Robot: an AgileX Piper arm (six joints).
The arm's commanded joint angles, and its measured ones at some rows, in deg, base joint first. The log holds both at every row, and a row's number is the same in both.
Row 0, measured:
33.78, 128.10, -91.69, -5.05, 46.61, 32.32
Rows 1 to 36, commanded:
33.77, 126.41, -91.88, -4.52, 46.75, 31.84
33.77, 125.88, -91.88, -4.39, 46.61, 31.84
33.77, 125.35, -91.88, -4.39, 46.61, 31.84
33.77, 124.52, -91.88, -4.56, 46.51, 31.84
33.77, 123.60, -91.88, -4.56, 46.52, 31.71
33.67, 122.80, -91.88, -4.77, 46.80, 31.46
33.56, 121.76, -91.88, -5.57, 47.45, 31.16
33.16, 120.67, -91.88, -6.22, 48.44, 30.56
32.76, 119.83, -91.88, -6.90, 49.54, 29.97
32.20, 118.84, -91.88, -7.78, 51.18, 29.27
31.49, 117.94, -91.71, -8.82, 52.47, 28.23
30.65, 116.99, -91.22, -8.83, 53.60, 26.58
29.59, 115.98, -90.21, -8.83, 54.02, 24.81
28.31, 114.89, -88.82, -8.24, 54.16, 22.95
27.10, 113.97, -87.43, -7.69, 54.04, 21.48
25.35, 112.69, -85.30, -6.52, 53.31, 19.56
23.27, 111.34, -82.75, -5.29, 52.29, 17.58
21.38, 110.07, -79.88, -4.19, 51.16, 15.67
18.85, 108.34, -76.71, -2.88, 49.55, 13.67
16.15, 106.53, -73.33, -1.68, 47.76, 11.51
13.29, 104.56, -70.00, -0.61, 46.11, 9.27
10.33, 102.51, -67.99, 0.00, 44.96, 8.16
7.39, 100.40, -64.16, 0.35, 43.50, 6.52
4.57, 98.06, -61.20, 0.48, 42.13, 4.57
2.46, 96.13, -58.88, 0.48, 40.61, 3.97
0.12, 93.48, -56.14, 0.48, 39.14, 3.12
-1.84, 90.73, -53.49, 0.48, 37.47, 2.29
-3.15, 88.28, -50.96, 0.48, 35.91, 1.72
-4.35, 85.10, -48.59, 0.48, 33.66, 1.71
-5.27, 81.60, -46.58, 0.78, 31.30, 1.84
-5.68, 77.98, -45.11, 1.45, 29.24, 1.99
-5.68, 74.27, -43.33, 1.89, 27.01, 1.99
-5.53, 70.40, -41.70, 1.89, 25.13, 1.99
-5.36, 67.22, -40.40, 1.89, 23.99, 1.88
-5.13, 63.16, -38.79, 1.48, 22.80, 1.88
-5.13, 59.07, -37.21, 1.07, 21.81, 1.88
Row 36, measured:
-5.04, 71.71, -42.37, 1.23, 26.95, 2.64
